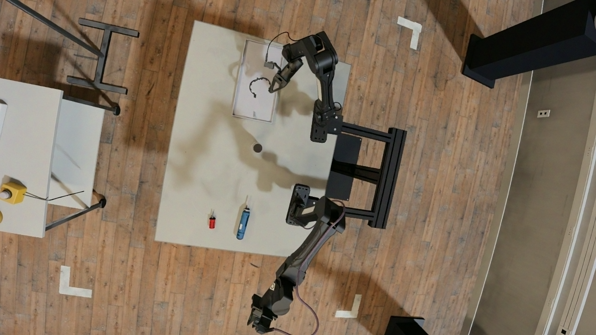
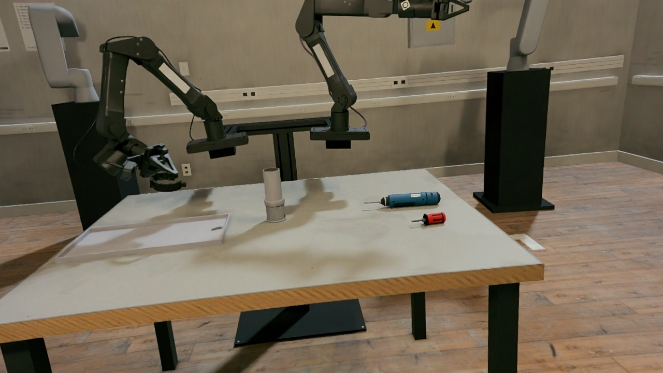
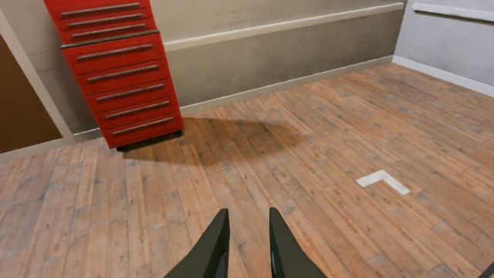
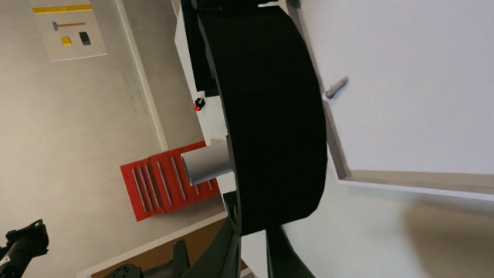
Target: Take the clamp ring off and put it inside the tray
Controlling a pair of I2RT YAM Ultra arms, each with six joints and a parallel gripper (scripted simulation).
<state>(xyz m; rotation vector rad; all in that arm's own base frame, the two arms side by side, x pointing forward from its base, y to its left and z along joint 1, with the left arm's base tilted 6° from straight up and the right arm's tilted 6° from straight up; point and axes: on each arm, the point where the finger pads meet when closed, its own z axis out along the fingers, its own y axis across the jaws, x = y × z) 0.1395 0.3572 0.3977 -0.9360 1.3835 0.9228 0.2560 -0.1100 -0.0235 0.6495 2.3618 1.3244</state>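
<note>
The black clamp ring is 6 cm ahead of my right hand, 1 cm to the right of it and 1 cm below it. Round my right hand: pale link tube: 1 cm behind, 28 cm to the left, 6 cm below; then white tray: 7 cm ahead, 6 cm to the right, 16 cm below; then small screw: 5 cm ahead, 12 cm to the left, 16 cm below.
</note>
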